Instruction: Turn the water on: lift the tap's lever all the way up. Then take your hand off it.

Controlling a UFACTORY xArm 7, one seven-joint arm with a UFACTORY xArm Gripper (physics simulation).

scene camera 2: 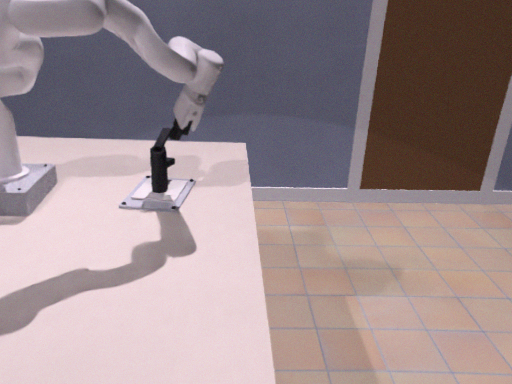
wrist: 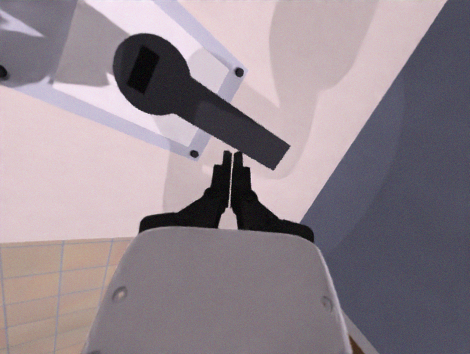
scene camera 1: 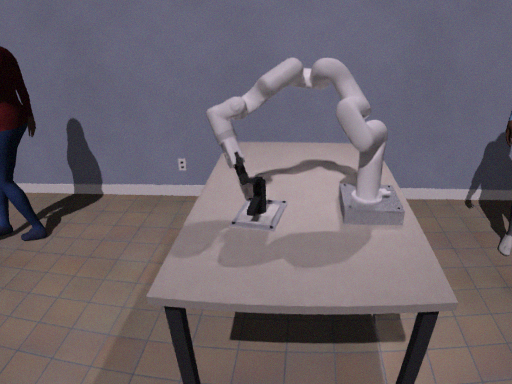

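Pixels of known places: gripper, fingertip midpoint: (scene camera 2: pixel 173 138) (wrist: pixel 232 163) (scene camera 1: pixel 246 183); arm's base, link origin: (scene camera 2: pixel 4 175) (scene camera 1: pixel 366 197).
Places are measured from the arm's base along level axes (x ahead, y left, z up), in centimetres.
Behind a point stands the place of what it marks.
Observation:
The tap is a black upright column (scene camera 1: pixel 260 196) {z 2.8, x 42.0, y 5.5 cm} (scene camera 2: pixel 159 172) {z 1.6, x 42.9, y -0.3 cm} with a short spout (scene camera 2: pixel 170 161) {z 1.8, x 45.4, y 9.1 cm}, on a light grey plate (scene camera 1: pixel 252 226) {z -5.7, x 44.6, y 13.4 cm} (scene camera 2: pixel 184 195) {z -5.7, x 50.2, y -0.8 cm} (wrist: pixel 125 126) {z -5.7, x 50.0, y 0.8 cm}. Its lever (scene camera 2: pixel 163 137) {z 10.4, x 43.8, y 6.5 cm} (wrist: pixel 235 120) {z 10.6, x 43.1, y 7.1 cm} slopes upward from the column's top in scene camera 2, and shows as a long dark bar from the round top (wrist: pixel 175 90) {z 9.4, x 42.7, y 2.9 cm} in the wrist view. My gripper (scene camera 1: pixel 245 181) {z 9.5, x 46.7, y 8.9 cm} (scene camera 2: pixel 172 134) {z 9.5, x 46.7, y 8.9 cm} (wrist: pixel 232 163) {z 9.5, x 46.7, y 8.9 cm} is shut and empty. Its tips are right beside the lever's outer part, at its lower edge in the wrist view; whether they touch it I cannot tell.
The plate lies on the pale table (scene camera 1: pixel 300 285) {z -6.5, x 27.6, y 47.5 cm} (scene camera 2: pixel 200 300) {z -6.5, x 56.2, y -53.1 cm}, near one table edge. The arm's grey base block (scene camera 1: pixel 372 215) {z -2.4, x -0.4, y 10.9 cm} (scene camera 2: pixel 30 192) {z -0.9, x 9.8, y -9.9 cm} stands on the same table. A person (scene camera 1: pixel 12 140) stands at the far left, and part of another shows at the right edge.

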